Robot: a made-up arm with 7 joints.
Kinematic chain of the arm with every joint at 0, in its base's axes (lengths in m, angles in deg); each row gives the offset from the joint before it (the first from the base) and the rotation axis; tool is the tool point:
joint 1: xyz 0 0 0.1 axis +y
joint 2: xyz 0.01 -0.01 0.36 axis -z
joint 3: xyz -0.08 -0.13 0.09 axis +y
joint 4: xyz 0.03 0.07 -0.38 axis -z
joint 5: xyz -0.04 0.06 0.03 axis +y
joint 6: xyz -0.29 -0.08 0 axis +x
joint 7: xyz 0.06 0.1 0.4 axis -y
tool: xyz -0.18 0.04 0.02
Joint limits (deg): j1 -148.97..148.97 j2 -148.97..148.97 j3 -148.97..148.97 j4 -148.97..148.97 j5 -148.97..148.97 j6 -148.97..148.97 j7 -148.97..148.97
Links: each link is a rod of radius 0.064 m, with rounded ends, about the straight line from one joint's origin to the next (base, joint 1, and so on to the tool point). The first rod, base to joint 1, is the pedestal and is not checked.
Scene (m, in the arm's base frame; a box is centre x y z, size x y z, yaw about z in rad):
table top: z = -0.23
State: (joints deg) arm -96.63 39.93 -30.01 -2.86 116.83 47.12 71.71
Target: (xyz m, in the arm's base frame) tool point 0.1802 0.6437 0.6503
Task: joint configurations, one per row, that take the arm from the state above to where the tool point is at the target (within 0.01 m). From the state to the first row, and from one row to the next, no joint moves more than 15 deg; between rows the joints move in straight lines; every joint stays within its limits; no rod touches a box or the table.
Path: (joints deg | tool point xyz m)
1: -86.35 48.31 -25.10 10.95 113.72 41.04 65.10 | -0.4454 -0.3738 0.1957
2: -76.08 56.69 -20.20 24.76 110.61 34.96 58.49 | -0.4382 -0.3789 0.1540
3: -65.80 65.08 -15.29 38.56 107.50 28.88 51.88 | -0.4615 -0.3459 0.1206
4: -55.52 73.46 -10.38 52.37 104.39 22.81 45.27 | -0.5051 -0.2783 0.1172
5: -45.24 81.84 -5.48 66.18 101.28 16.73 38.65 | -0.5495 -0.1848 0.1568
6: -39.84 95.27 3.53 73.73 110.82 28.68 32.84 | -0.5770 0.0206 0.0576
7: -34.44 108.69 12.53 81.28 120.36 40.63 27.03 | -0.5292 0.3032 0.0775
8: -29.04 122.12 21.54 88.84 129.89 52.58 21.22 | -0.3688 0.5577 0.2198
9: -23.64 135.54 30.54 96.39 139.43 64.53 15.40 | -0.1104 0.6861 0.4337
10: -18.24 148.97 39.54 103.94 148.97 76.48 9.59 | 0.1802 0.6437 0.6503

